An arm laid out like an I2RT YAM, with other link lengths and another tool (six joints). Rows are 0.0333 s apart.
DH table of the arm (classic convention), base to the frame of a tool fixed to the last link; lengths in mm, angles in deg. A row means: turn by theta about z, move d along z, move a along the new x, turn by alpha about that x. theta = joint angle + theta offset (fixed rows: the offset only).
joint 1: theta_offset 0  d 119.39  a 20.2  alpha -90
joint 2: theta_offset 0  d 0  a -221.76  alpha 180
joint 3: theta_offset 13.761  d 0  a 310.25  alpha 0
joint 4: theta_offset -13.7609  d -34.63  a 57.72  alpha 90
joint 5: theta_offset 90  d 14.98  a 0  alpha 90
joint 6: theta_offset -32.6  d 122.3  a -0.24  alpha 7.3
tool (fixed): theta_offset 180  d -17.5  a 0  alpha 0
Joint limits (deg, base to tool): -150..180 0..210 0..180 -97..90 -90..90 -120..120
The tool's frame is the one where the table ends.
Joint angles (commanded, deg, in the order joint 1, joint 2, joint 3, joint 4, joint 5, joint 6), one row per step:
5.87, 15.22, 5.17, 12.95, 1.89, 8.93
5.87, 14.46, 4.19, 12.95, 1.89, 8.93
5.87, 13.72, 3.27, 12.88, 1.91, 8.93
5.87, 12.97, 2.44, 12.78, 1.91, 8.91
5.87, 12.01, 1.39, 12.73, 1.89, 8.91
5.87, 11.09, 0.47, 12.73, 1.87, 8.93
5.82, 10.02, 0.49, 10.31, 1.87, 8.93
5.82, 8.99, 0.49, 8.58, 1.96, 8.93
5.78, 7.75, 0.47, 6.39, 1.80, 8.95
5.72, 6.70, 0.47, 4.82, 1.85, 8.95
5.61, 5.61, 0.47, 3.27, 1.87, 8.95
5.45, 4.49, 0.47, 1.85, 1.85, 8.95
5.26, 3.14, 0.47, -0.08, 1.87, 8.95
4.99, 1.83, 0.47, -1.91, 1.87, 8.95
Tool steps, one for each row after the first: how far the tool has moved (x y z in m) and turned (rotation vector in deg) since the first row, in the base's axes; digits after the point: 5 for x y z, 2 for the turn. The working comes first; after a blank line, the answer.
Tool pose at each row, in the base's axes (x y z in m, rotation vector in deg; the steps are taken from these numbers as rounded here):
0.27448, 0.05888, 0.18882, 42.10, 74.15, 60.02
0.27377, 0.05880, 0.18416, 42.22, 74.35, 59.95
0.27309, 0.05870, 0.17970, 42.36, 74.56, 59.86
0.27241, 0.05863, 0.17593, 42.44, 74.73, 59.79
0.27161, 0.05858, 0.17142, 42.50, 74.86, 59.76
0.27090, 0.05855, 0.16793, 42.50, 74.87, 59.79
0.26952, 0.05816, 0.16597, 43.23, 76.03, 59.31
0.26822, 0.05787, 0.16560, 43.66, 76.61, 59.01
0.26657, 0.05780, 0.16468, 44.11, 77.53, 58.80
0.26525, 0.05729, 0.16482, 44.45, 77.94, 58.53
0.26392, 0.05660, 0.16517, 44.77, 78.28, 58.28
0.26261, 0.05576, 0.16599, 45.02, 78.48, 58.07
0.26089, 0.05468, 0.16633, 45.45, 78.88, 57.70
0.25926, 0.05329, 0.16674, 45.90, 79.21, 57.32

-0.00071, -0.00008, -0.00466, -0.02, 0.22, 0.00
-0.00139, -0.00018, -0.00912, -0.04, 0.47, -0.02
-0.00207, -0.00025, -0.01289, -0.08, 0.65, -0.01
-0.00287, -0.00030, -0.01740, -0.10, 0.78, 0.00
-0.00358, -0.00033, -0.02089, -0.08, 0.78, 0.03
-0.00496, -0.00072, -0.02285, -0.22, 2.10, -0.03
-0.00626, -0.00101, -0.02322, -0.28, 2.80, -0.12
-0.00791, -0.00108, -0.02414, -0.36, 3.77, 0.01
-0.00923, -0.00159, -0.02400, -0.42, 4.29, -0.11
-0.01056, -0.00228, -0.02365, -0.45, 4.74, -0.23
-0.01187, -0.00312, -0.02283, -0.48, 5.05, -0.37
-0.01359, -0.00420, -0.02249, -0.53, 5.62, -0.59
-0.01522, -0.00559, -0.02208, -0.56, 6.15, -0.85

